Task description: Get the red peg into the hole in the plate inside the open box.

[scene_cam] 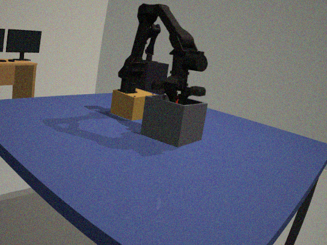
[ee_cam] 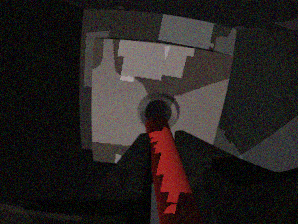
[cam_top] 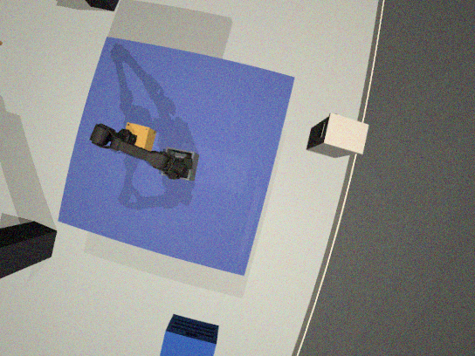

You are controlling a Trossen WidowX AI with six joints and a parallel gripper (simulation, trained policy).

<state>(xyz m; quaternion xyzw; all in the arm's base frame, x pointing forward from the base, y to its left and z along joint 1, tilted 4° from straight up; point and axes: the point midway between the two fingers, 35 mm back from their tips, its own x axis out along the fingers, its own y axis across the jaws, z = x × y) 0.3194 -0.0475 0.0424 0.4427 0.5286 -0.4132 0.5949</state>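
Right now my gripper tip is 20 mm below the red peg. The rest, counted from my gripper tip: plate (50 mm below).
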